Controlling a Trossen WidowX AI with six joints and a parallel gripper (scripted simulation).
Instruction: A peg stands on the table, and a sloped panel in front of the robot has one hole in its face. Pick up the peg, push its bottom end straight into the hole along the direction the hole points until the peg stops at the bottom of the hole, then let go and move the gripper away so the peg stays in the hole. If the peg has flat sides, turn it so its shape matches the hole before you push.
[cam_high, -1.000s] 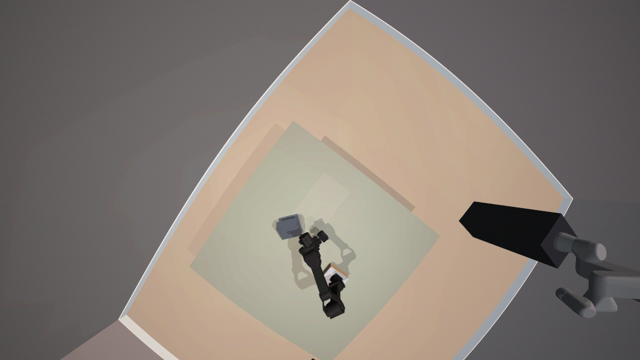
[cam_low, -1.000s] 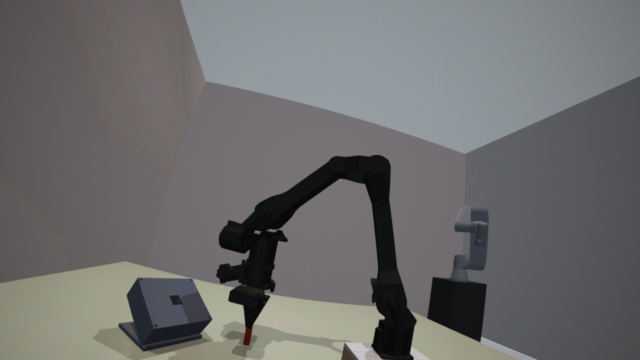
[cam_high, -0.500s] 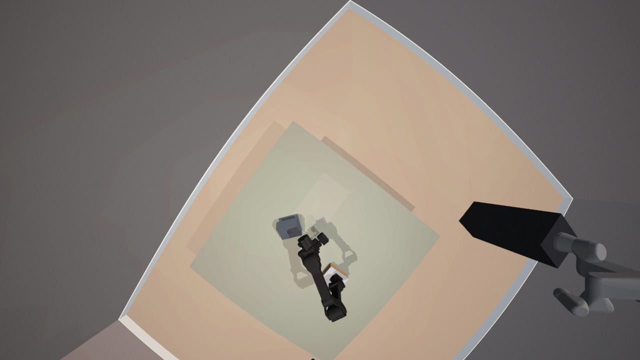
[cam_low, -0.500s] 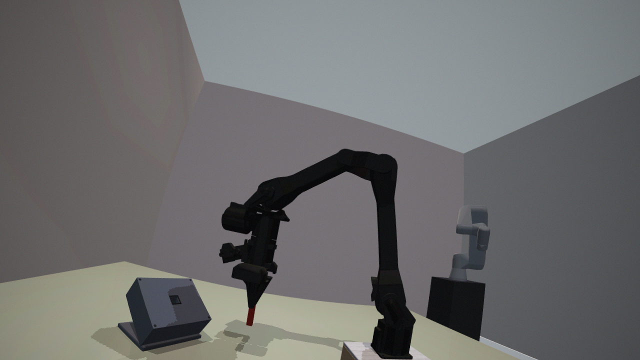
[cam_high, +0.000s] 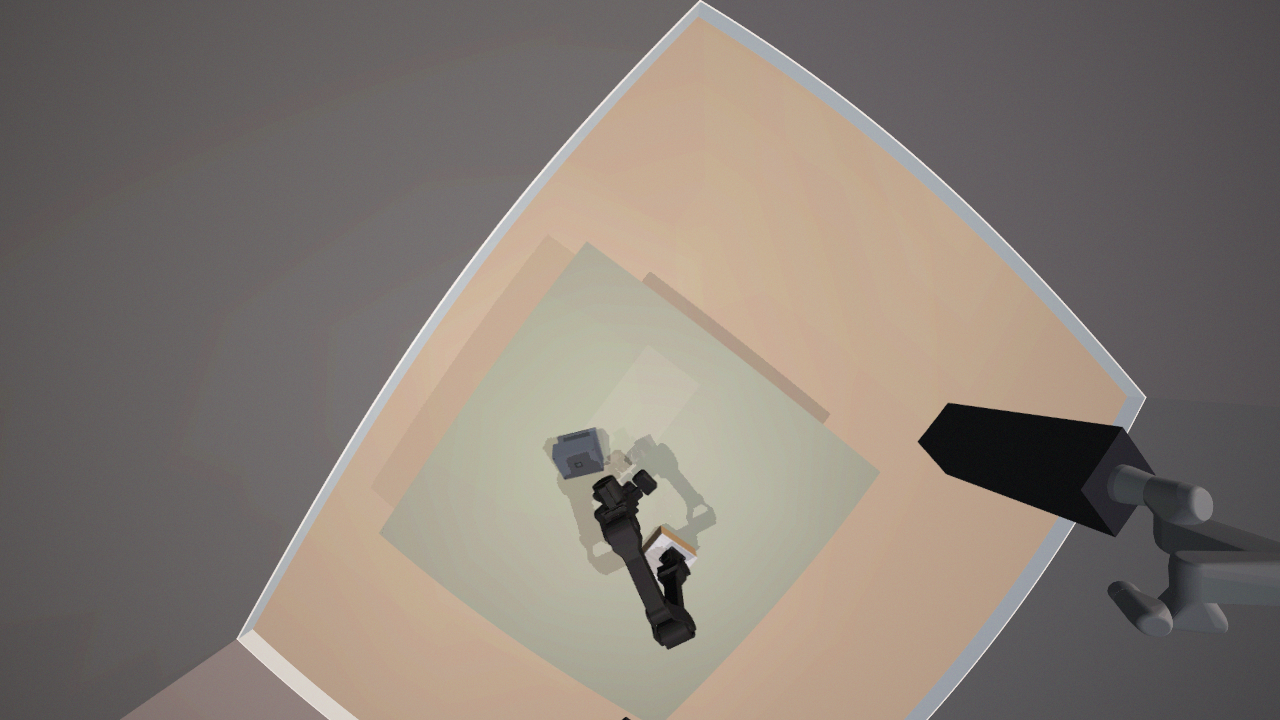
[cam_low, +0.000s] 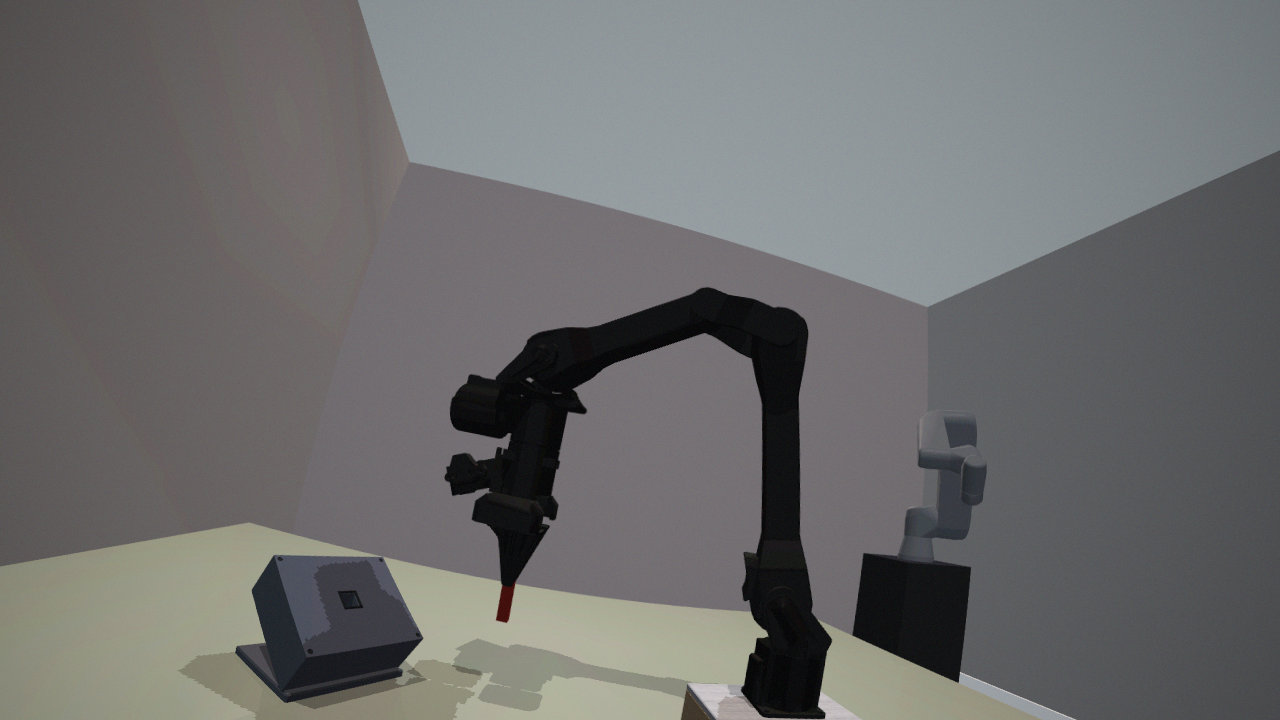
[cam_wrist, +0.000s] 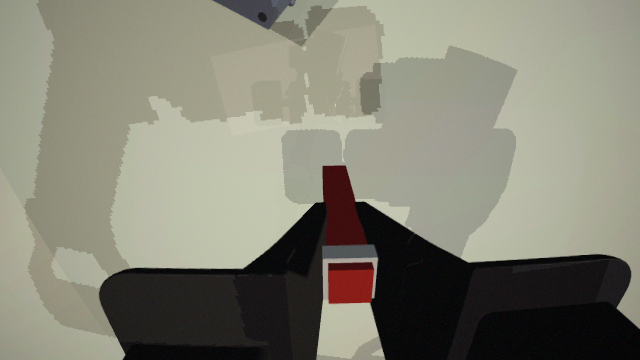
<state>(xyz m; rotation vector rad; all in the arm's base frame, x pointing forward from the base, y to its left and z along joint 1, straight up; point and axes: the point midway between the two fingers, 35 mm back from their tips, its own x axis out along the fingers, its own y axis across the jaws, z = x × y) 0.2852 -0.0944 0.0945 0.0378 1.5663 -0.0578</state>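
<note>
My gripper tip is now 16 cm short of the grey sloped panel, 5 cm to the right of it and 6 cm above it. The rest, counted from my gripper tip: square peg: 2 cm above.
</note>
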